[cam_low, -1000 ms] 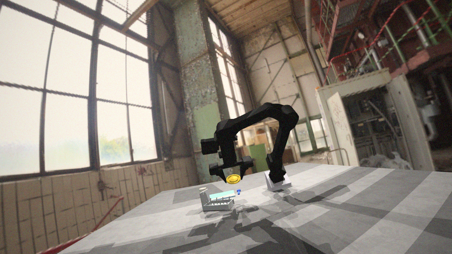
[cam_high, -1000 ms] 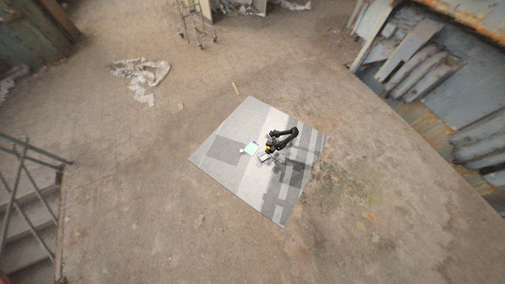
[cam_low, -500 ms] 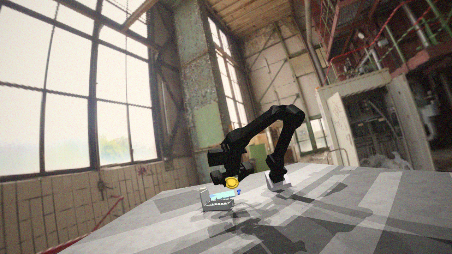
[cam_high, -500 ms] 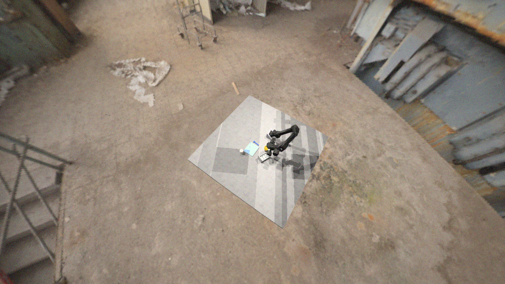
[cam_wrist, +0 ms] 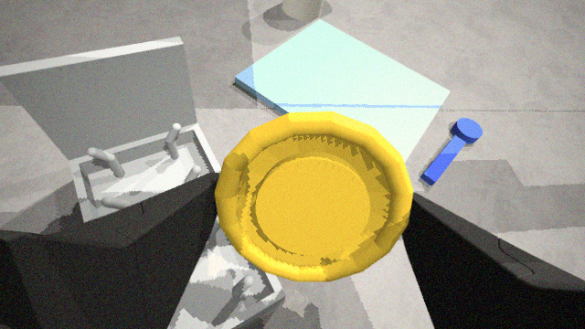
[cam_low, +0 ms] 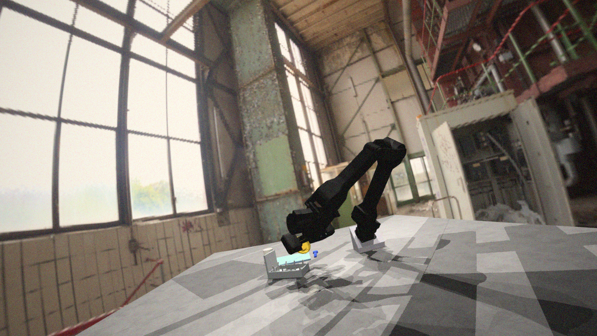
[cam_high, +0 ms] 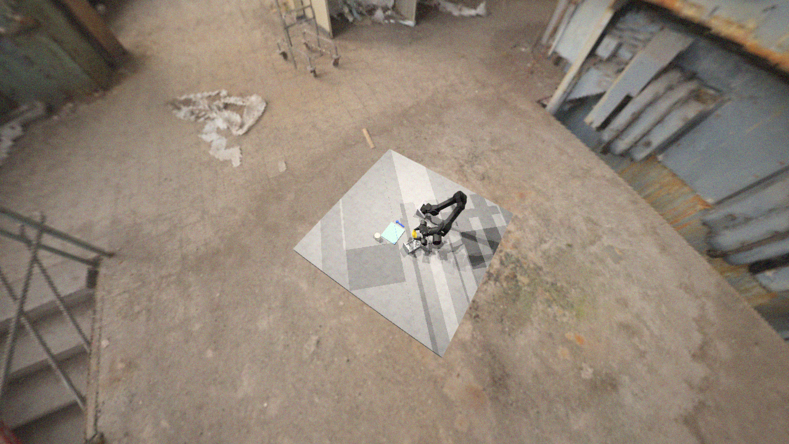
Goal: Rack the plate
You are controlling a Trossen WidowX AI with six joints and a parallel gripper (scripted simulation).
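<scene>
The dish rack is 60 mm ahead of my gripper tip, 30 mm to the left of it and 60 mm below it. The rest, counted from my gripper tip: white cylinder (130 mm ahead, 240 mm to the right, 50 mm below); then yellow plate (10 mm to the left); then blue object (70 mm behind, 160 mm to the right, 80 mm below).
</scene>
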